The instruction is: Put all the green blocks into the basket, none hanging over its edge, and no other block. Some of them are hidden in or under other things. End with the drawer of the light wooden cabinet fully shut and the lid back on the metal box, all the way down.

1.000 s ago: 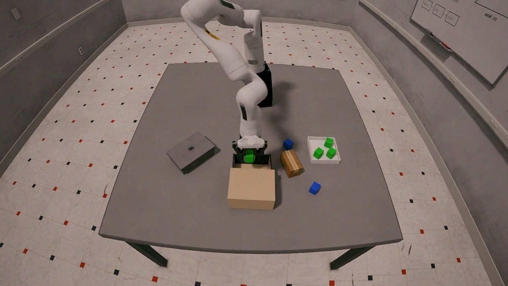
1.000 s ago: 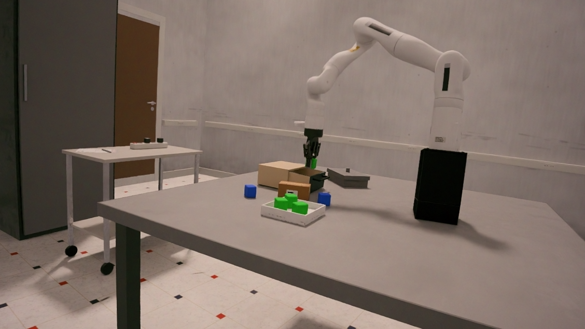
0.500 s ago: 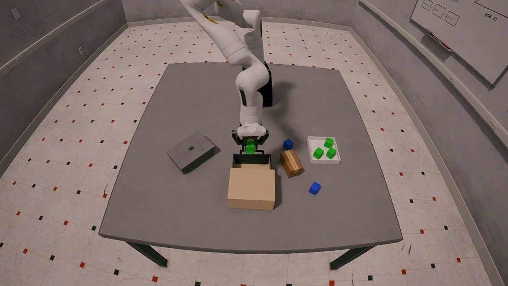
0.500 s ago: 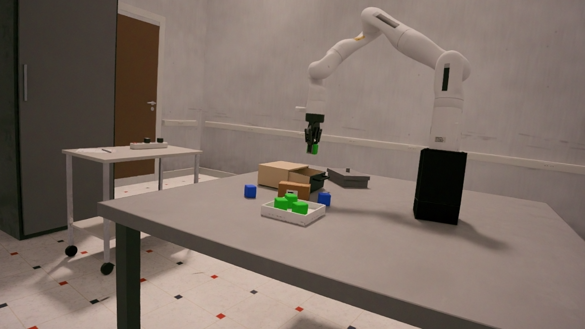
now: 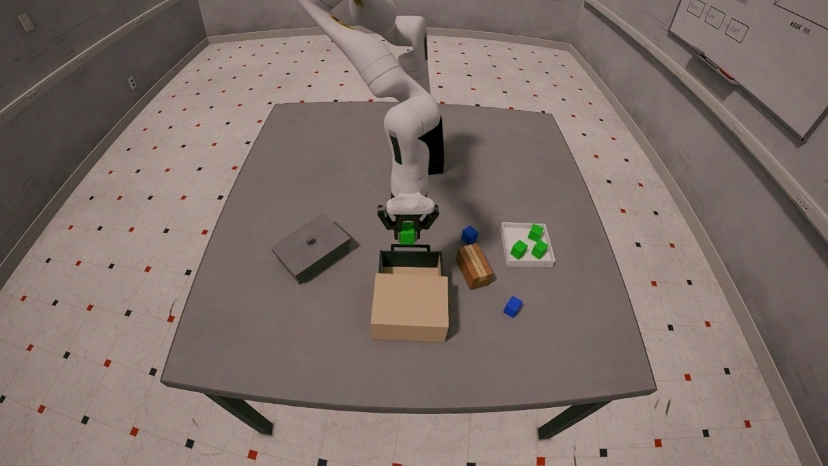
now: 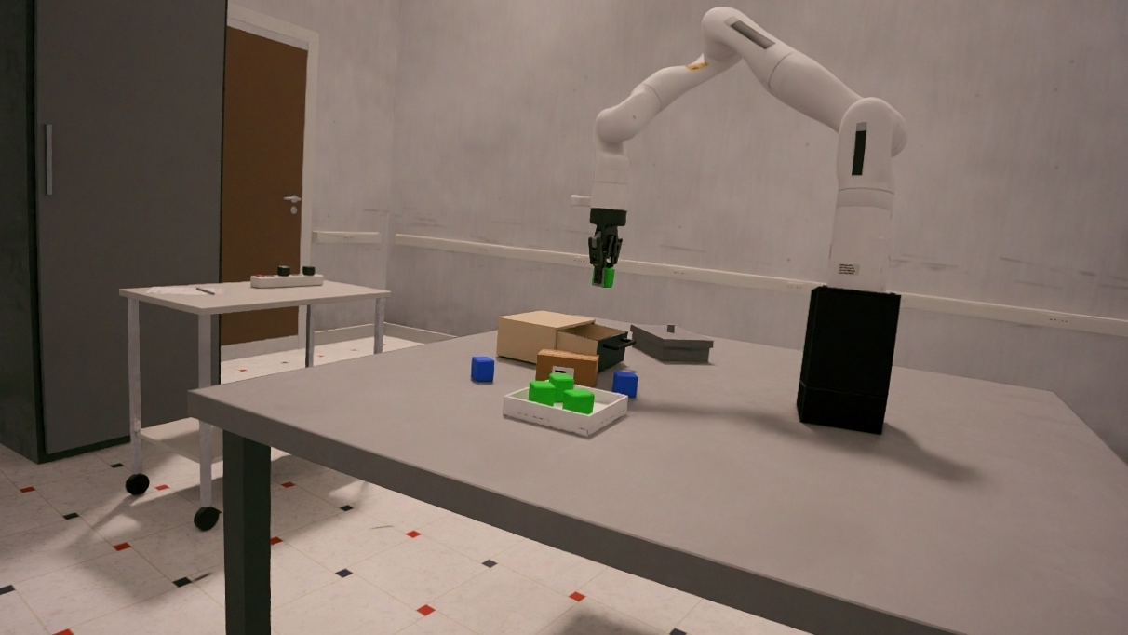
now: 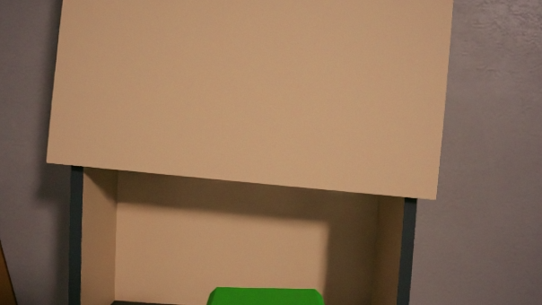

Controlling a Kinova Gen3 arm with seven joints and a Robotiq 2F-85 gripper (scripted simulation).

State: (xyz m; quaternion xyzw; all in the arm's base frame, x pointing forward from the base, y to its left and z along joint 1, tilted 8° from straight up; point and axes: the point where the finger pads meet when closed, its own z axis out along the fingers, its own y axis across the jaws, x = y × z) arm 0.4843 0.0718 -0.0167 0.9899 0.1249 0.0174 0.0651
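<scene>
My hand is 190 mm past the white basket, 330 mm to the right of it and 180 mm above it. Round my hand: light wooden cabinet: 60 mm ahead, 20 mm to the left, 150 mm below; brown cardboard box: 70 mm behind, 180 mm to the left, 150 mm below; drawer: 10 mm ahead, 10 mm to the left, 150 mm below.
</scene>
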